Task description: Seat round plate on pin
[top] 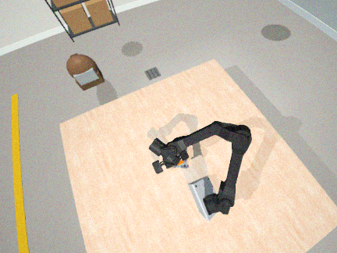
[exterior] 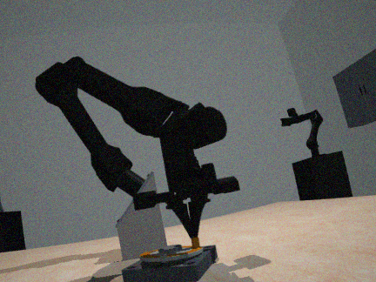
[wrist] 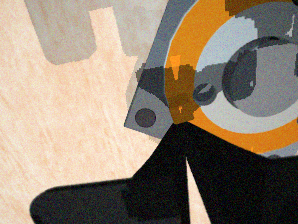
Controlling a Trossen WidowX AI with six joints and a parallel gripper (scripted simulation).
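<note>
My gripper tip is now 4 cm to the left of the square base, 3 cm short of it and 2 cm above it.
</note>
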